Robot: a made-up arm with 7 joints. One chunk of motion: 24 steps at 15 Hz.
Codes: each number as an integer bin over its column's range. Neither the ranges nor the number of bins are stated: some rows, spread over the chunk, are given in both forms.
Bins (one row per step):
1: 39 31 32 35 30 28 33
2: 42 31 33 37 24 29 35
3: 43 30 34 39 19 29 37
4: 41 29 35 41 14 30 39
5: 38 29 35 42 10 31 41
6: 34 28 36 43 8 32 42
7: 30 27 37 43 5 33 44
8: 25 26 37 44 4 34 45
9: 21 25 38 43 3 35 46
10: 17 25 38 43 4 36 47
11: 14 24 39 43 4 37 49
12: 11 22 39 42 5 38 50
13: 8 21 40 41 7 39 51
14: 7 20 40 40 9 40 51
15: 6 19 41 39 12 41 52
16: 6 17 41 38 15 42 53
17: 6 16 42 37 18 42 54
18: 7 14 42 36 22 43 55
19: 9 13 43 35 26 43 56
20: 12 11 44 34 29 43 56
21: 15 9 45 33 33 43 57
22: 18 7 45 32 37 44 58
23: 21 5 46 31 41 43 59
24: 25 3 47 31 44 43 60
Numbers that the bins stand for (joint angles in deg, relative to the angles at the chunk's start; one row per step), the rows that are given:
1: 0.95 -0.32 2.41 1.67 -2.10 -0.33 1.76
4: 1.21 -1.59 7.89 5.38 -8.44 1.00 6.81
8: -0.83 -3.49 11.54 7.24 -12.41 3.67 11.86
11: -2.22 -4.76 15.19 6.62 -12.41 5.67 15.22
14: -3.11 -7.30 17.02 4.76 -10.43 7.67 16.90
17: -3.24 -9.84 20.67 2.90 -6.86 9.00 19.43
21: -2.10 -14.29 26.14 0.43 -0.90 9.67 21.95
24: -0.83 -18.10 29.79 -0.81 3.46 9.67 24.48
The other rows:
2: 1.33 -0.32 4.24 2.90 -4.48 0.33 3.44
3: 1.46 -0.95 6.06 4.14 -6.46 0.33 5.13
5: 0.83 -1.59 7.89 6.00 -10.03 1.67 8.49
6: 0.32 -2.22 9.71 6.62 -10.83 2.33 9.33
7: -0.19 -2.86 11.54 6.62 -12.02 3.00 11.02
9: -1.33 -4.13 13.37 6.62 -12.81 4.33 12.70
10: -1.84 -4.13 13.37 6.62 -12.41 5.00 13.54
12: -2.60 -6.03 15.19 6.00 -12.02 6.33 16.06
13: -2.98 -6.67 17.02 5.38 -11.22 7.00 16.90
15: -3.24 -7.94 18.84 4.14 -9.24 8.33 17.75
16: -3.24 -9.21 18.84 3.52 -8.05 9.00 18.59
18: -3.11 -11.11 20.67 2.29 -5.27 9.67 20.27
19: -2.86 -11.75 22.49 1.67 -3.68 9.67 21.11
20: -2.48 -13.02 24.32 1.05 -2.49 9.67 21.11
22: -1.71 -15.56 26.14 -0.19 0.68 10.33 22.79
23: -1.33 -16.83 27.97 -0.81 2.27 9.67 23.63

